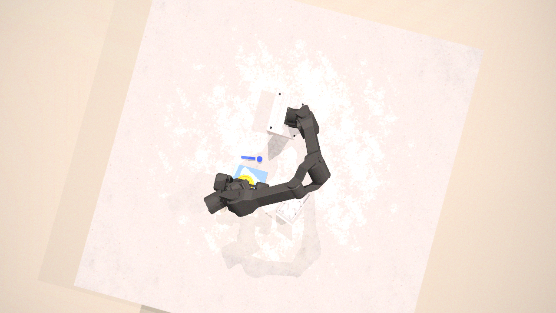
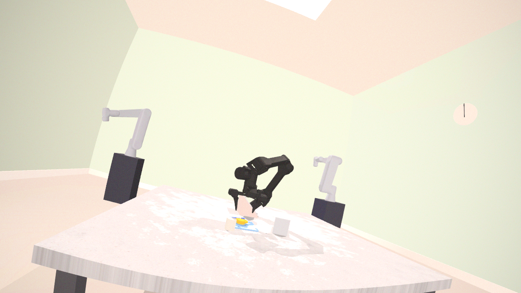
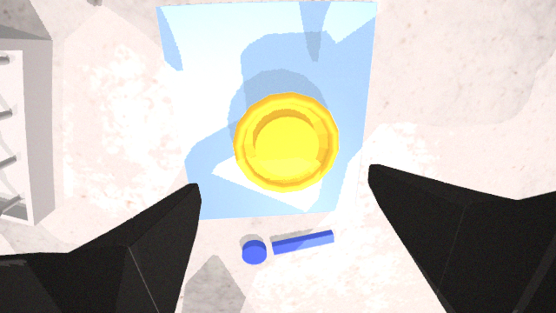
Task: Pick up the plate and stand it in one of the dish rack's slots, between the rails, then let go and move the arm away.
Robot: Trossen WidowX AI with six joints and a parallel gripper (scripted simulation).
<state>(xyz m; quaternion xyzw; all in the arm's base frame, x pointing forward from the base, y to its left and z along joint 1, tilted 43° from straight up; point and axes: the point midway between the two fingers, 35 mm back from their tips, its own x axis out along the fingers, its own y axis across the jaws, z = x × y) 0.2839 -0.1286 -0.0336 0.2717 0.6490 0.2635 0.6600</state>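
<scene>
The yellow plate is 10 mm to the right of my gripper tip and 50 mm below it. From my gripper tip the other things lie so: cream cup 110 mm ahead, 80 mm to the right, 40 mm below; then blue spoon 100 mm behind, 10 mm to the left, 60 mm below; then mat 10 mm ahead, 60 mm below.
</scene>
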